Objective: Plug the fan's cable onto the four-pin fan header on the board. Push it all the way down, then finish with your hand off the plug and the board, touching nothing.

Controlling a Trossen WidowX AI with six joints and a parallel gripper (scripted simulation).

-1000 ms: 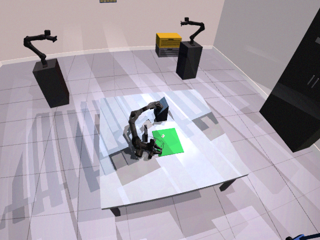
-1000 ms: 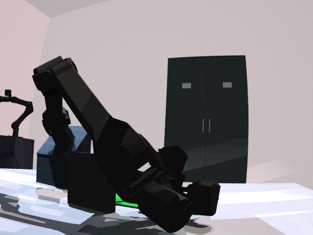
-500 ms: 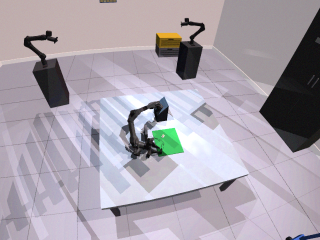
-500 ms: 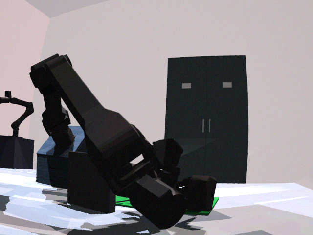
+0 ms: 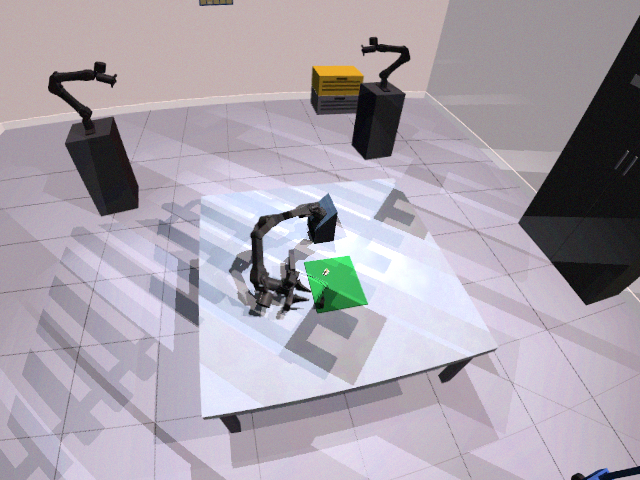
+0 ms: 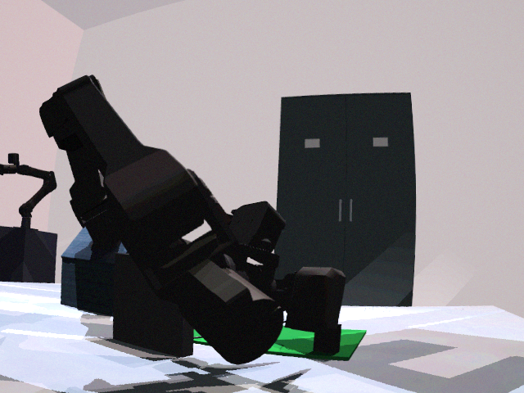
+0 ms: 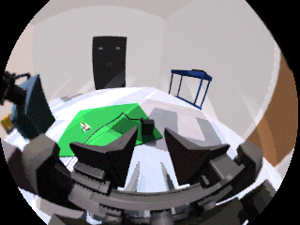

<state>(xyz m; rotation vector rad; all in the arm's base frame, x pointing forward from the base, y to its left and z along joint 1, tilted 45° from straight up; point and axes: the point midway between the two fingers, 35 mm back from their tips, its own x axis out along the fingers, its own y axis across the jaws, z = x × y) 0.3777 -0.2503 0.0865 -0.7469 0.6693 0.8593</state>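
Right now my gripper tip is 30 mm short of the black plug, 50 mm to the right of it and 50 mm above it. The rest, counted from my gripper tip: black fan block: 190 mm behind, 10 mm to the right, 10 mm below; then green board: 80 mm behind, 160 mm to the left, 80 mm below.
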